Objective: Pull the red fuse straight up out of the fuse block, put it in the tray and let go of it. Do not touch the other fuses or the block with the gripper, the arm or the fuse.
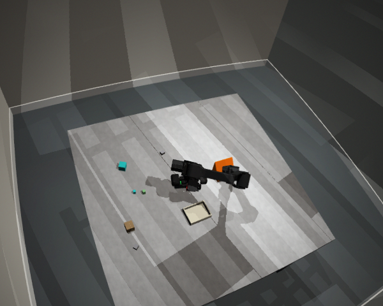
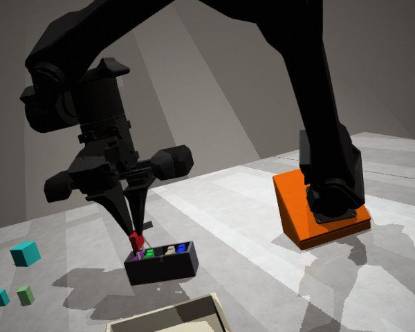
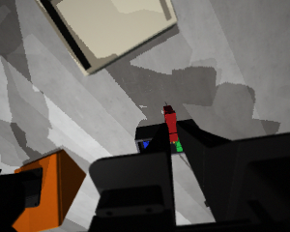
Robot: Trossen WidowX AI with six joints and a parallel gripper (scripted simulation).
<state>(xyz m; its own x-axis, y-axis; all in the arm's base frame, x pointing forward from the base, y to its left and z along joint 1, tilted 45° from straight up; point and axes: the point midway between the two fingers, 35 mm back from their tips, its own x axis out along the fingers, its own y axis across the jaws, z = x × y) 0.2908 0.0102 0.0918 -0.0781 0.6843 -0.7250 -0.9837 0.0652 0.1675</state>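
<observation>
Now: gripper tip 30 mm past the cream tray, 130 mm to the right of it and 90 mm above it. The rest, counted from my gripper tip: red fuse (10 mm below); then cyan cube (310 mm ahead, 270 mm to the right, 80 mm below); then brown box (350 mm ahead, 120 mm to the left, 80 mm below).
</observation>
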